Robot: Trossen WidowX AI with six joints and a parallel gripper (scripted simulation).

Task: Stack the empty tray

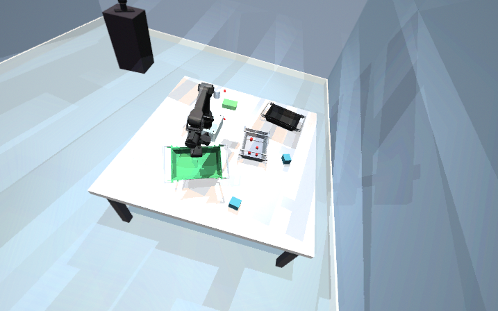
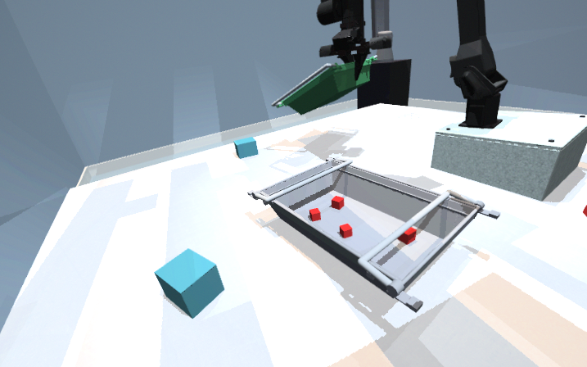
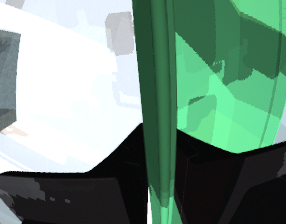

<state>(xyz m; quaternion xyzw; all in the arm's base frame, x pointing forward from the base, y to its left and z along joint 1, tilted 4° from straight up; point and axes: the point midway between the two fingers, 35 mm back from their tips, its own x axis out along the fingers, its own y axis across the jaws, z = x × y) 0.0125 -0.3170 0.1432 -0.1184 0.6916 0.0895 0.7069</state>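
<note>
The green tray is 2 cm ahead of my gripper tip and 8 cm to the right of it. Round my gripper tip: green block: 10 cm ahead, 71 cm to the left, 16 cm below; red block: 8 cm ahead, 53 cm to the left, 17 cm below.
</note>
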